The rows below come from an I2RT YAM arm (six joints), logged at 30 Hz.
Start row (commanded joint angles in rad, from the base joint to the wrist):
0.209 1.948 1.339 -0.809 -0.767 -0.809
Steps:
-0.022 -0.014 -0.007 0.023 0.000 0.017
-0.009 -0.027 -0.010 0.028 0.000 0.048
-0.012 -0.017 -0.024 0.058 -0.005 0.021
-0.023 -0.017 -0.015 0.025 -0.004 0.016
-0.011 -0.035 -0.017 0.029 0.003 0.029
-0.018 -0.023 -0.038 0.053 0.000 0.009
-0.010 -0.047 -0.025 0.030 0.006 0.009
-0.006 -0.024 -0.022 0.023 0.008 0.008
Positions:
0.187 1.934 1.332 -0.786 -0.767 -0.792
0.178 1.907 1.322 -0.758 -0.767 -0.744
0.166 1.890 1.298 -0.700 -0.772 -0.723
0.143 1.873 1.283 -0.675 -0.776 -0.707
0.132 1.838 1.266 -0.646 -0.773 -0.678
0.114 1.815 1.228 -0.593 -0.773 -0.669
0.104 1.768 1.203 -0.563 -0.767 -0.660
0.098 1.744 1.181 -0.540 -0.759 -0.652

